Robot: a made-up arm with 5 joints. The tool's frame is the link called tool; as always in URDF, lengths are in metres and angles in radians.
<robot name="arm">
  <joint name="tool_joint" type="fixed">
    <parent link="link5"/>
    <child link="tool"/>
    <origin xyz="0 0 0" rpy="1.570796 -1.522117 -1.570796"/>
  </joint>
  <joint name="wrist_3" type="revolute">
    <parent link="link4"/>
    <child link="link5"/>
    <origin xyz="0.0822 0.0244 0" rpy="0 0 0"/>
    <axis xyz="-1 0 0"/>
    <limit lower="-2.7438" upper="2.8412" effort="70" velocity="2"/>
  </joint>
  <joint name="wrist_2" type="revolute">
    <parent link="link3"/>
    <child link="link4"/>
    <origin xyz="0.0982 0 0.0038" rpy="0 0 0"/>
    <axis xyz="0 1 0"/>
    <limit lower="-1.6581" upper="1.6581" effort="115" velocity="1.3"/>
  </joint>
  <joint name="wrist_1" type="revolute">
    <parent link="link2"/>
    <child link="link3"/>
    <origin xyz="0.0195 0 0.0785" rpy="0 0 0"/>
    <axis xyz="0 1 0"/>
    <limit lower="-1.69" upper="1.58" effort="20" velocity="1.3"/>
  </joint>
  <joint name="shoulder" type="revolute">
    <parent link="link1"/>
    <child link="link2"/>
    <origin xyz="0.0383 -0.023 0.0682" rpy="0 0 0"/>
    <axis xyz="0 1 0"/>
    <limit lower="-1.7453" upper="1.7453" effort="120" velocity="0.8"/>
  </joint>
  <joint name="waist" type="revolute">
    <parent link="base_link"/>
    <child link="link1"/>
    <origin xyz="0.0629 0 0.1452" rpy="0 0 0"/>
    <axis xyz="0 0 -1"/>
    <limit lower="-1.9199" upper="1.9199" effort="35" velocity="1.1"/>
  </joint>
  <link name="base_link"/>
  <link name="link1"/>
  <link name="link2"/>
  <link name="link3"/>
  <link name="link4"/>
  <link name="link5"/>
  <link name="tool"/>
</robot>
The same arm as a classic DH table. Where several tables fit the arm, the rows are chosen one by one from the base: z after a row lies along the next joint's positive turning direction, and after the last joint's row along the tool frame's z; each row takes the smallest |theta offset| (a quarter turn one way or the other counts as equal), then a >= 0, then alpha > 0; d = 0 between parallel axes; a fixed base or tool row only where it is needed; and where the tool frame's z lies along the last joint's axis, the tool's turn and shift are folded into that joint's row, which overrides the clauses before.
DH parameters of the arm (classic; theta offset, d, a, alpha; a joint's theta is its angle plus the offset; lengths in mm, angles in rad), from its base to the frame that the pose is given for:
base (fixed): 0 0 62.9 3.1416
waist: 0 -213.4 38.3 1.5708
shoulder: -1.3273 0 80.9 0
wrist_1: 1.2886 0 98.3 0
wrist_2: -1.5321 1.4 0 1.5708
wrist_3: -0.0487 -82.2 0 0
Joint limits (rad, base to tool): -1.9199..1.9199 -1.7453..1.7453 -1.69..1.58 -1.6581..1.6581 -2.7438..2.8412

